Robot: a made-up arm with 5 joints. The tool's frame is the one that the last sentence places.
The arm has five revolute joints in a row. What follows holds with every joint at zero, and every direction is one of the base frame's.
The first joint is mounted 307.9 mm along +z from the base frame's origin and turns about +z.
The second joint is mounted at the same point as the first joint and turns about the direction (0, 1, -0.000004).
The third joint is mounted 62.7 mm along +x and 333.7 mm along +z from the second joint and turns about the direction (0, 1, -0.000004).
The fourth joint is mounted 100.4 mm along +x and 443.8 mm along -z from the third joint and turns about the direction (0, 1, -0.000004).
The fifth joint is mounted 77.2 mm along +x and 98.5 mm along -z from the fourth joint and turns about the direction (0, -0.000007, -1).
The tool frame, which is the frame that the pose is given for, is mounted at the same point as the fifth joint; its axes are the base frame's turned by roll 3.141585, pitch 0 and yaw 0 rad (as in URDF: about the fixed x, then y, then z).
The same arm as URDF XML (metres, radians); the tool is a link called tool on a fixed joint. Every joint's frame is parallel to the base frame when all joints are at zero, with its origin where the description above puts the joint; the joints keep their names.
<robot name="arm">
  <joint name="joint 1" type="continuous">
    <parent link="base_link"/>
    <child link="link1"/>
    <origin xyz="0 0 0.3079"/>
    <axis xyz="0 0 1"/>
  </joint>
  <joint name="joint 2" type="continuous">
    <parent link="link1"/>
    <child link="link2"/>
    <origin xyz="0 0 0"/>
    <axis xyz="0 1 0"/>
  </joint>
  <joint name="joint 3" type="continuous">
    <parent link="link2"/>
    <child link="link3"/>
    <origin xyz="0.0627 0 0.3337"/>
    <axis xyz="0 1 0"/>
  </joint>
  <joint name="joint 4" type="continuous">
    <parent link="link3"/>
    <child link="link4"/>
    <origin xyz="0.1004 0 -0.4438"/>
    <axis xyz="0 1 0"/>
  </joint>
  <joint name="joint 5" type="continuous">
    <parent link="link4"/>
    <child link="link5"/>
    <origin xyz="0.0772 0 -0.0985"/>
    <axis xyz="0 0 -1"/>
  </joint>
  <joint name="tool_fixed" type="fixed">
    <parent link="link5"/>
    <child link="tool"/>
    <origin xyz="0 0 0" rpy="3.1416 0 0"/>
  </joint>
  <link name="base_link"/>
  <link name="link1"/>
  <link name="link2"/>
  <link name="link3"/>
  <link name="link4"/>
  <link name="link5"/>
  <link name="tool"/>
</robot>

